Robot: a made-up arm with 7 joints.
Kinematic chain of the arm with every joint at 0, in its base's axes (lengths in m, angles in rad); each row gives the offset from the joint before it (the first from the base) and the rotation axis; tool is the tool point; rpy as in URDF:
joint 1: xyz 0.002 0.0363 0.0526 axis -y
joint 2: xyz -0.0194 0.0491 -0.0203 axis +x
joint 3: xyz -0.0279 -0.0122 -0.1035 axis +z
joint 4: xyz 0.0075 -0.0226 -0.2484 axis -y
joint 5: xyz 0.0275 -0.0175 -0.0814 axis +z
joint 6: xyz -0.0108 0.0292 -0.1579 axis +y
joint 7: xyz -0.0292 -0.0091 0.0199 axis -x
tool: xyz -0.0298 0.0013 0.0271 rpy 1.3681 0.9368 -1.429
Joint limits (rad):
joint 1: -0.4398..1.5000
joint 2: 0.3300..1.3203
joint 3: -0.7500..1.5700
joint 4: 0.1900..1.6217
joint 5: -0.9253..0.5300
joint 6: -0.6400..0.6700
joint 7: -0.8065..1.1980
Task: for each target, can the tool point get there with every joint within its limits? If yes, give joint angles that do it. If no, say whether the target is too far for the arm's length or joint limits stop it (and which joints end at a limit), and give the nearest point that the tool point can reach.
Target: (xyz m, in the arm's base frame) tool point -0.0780 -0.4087 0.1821
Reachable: no: joint limits stop it (at a limit: joint 1, joint 2, joint 3, joint 4, joint 5, joint 6) | nearest point 0.3550 0.0653 0.1287 | short by 0.644 m
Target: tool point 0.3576 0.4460 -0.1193
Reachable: yes | joints 1.0607 0.7855 0.2356 0.4755 -0.2110 0.2997 -0.2256
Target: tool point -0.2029 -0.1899 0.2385
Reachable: no: joint limits stop it (at a limit: joint 1, joint 2, joint 3, joint 4, joint 5, joint 6) | nearest point -0.0753 0.0637 -0.3020 | short by 0.611 m
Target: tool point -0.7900 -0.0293 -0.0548
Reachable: no: too far | nearest point -0.3258 0.1963 -0.4290 | short by 0.638 m
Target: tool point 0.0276 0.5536 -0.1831
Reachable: yes | joints 0.0533 1.0148 1.1164 0.6335 -0.2047 0.2840 -0.5105
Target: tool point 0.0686 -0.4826 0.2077
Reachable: no: joint limits stop it (at a limit: joint 1, joint 2, joint 3, joint 4, joint 5, joint 6, joint 7) | nearest point 0.3863 0.0443 0.1995 | short by 0.615 m
